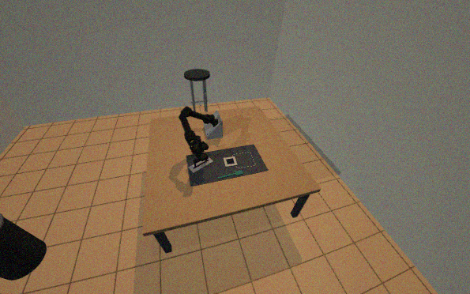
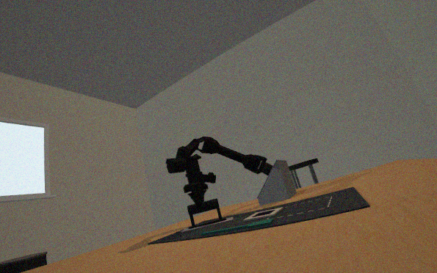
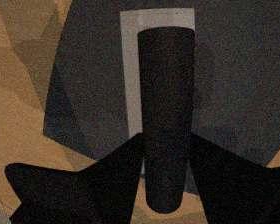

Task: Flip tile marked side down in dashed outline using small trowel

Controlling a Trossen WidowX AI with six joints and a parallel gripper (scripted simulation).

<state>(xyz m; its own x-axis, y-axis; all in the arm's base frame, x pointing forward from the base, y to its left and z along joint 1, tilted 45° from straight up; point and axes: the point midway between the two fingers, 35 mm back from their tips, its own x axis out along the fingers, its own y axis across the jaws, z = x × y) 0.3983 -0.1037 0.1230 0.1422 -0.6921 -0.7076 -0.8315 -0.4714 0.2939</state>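
My gripper tip is now 220 mm to the right of the dark mat and 80 mm above it. The rest, counted from my gripper tip: trowel 130 mm ahead, 260 mm to the left, 60 mm below; then tile 10 mm behind, 250 mm to the left, 60 mm below.
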